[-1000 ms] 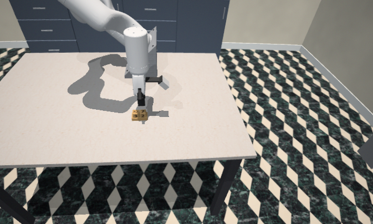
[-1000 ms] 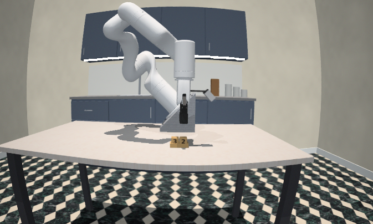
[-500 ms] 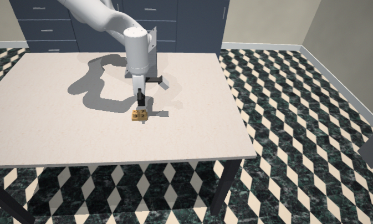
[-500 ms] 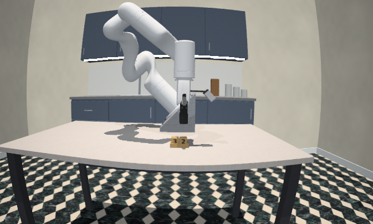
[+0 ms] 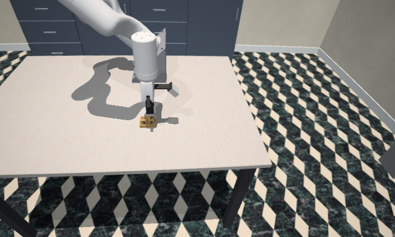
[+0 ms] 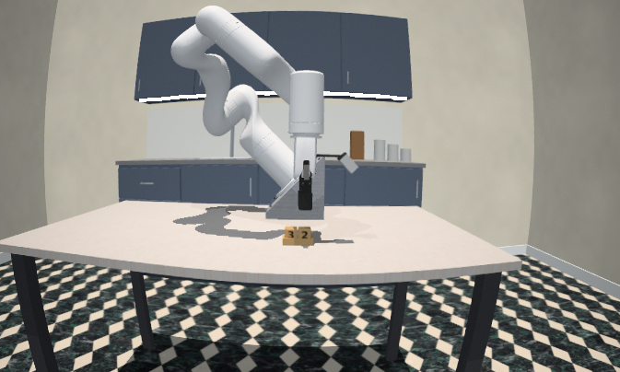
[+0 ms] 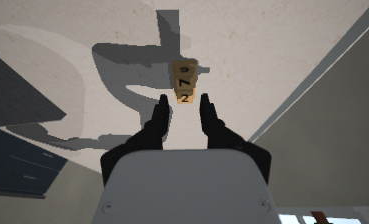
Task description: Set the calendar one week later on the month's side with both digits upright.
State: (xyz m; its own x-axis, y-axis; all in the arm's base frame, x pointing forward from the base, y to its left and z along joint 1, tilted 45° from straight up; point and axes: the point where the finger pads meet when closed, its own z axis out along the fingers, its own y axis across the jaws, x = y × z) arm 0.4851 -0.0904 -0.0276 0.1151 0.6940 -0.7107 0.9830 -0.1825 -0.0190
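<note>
The wooden tray is 10 cm below my hand and 2 cm to the right of it.
</note>
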